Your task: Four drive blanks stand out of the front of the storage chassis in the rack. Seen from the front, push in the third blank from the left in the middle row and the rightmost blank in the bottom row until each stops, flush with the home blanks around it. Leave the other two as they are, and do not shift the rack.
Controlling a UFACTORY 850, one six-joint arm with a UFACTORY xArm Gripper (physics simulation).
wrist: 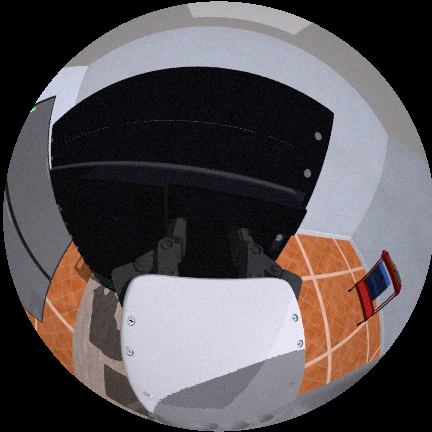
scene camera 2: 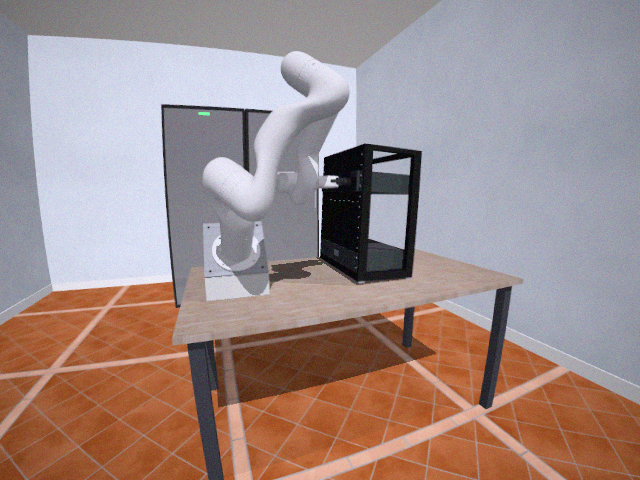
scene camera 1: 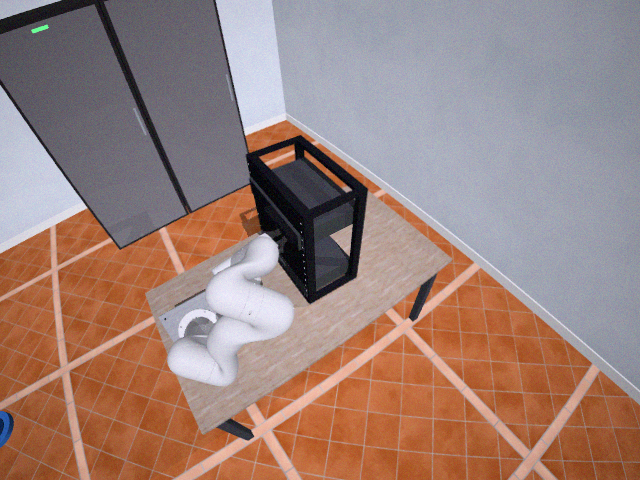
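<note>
The storage chassis [scene camera 1: 305,178] [scene camera 2: 391,183] is in the upper part of the black rack [scene camera 1: 309,258] [scene camera 2: 364,222]. In the wrist view its dark front [wrist: 115,200] shows below a long lip, with a faint upright seam left of the fingers. The blanks are too dark to tell apart, and which ones stand out cannot be made out. My gripper [wrist: 208,219] [scene camera 2: 353,181] is at the chassis front, towards its right side. Its fingers stand apart, and nothing can be made out between them. Contact with a blank cannot be told.
The rack stands upright on the wooden table [scene camera 1: 398,232] [scene camera 2: 439,279]. Another unit [scene camera 2: 336,252] sits low in the rack. The arm's base plate [scene camera 2: 209,248] is in front of the rack. Grey cabinets [scene camera 1: 170,103] stand behind the table. A red framed object [wrist: 367,302] is on the floor.
</note>
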